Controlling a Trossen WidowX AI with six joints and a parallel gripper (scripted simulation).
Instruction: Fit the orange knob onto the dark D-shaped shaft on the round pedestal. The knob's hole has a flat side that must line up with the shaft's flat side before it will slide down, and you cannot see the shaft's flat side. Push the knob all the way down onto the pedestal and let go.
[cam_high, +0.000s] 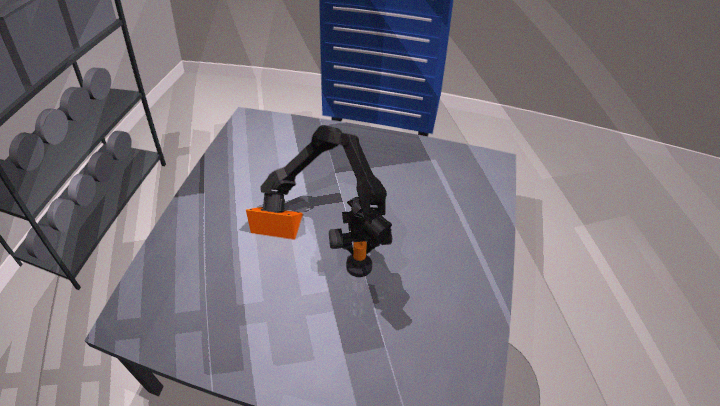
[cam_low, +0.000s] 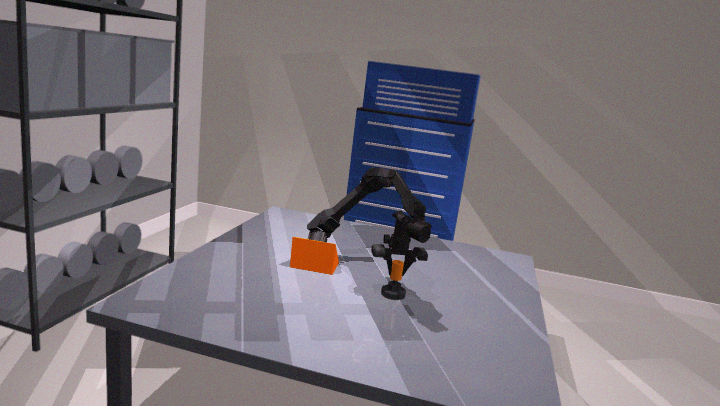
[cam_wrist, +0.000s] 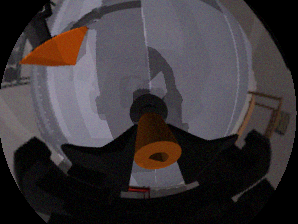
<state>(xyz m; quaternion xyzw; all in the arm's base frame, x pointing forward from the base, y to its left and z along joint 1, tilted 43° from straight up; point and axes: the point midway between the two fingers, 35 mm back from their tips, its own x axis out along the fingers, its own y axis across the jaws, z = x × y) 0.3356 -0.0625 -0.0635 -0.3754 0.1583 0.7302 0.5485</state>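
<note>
Now: the orange knob 20 mm above my gripper tip. Round my gripper tip: dark round pedestal 40 mm below.
</note>
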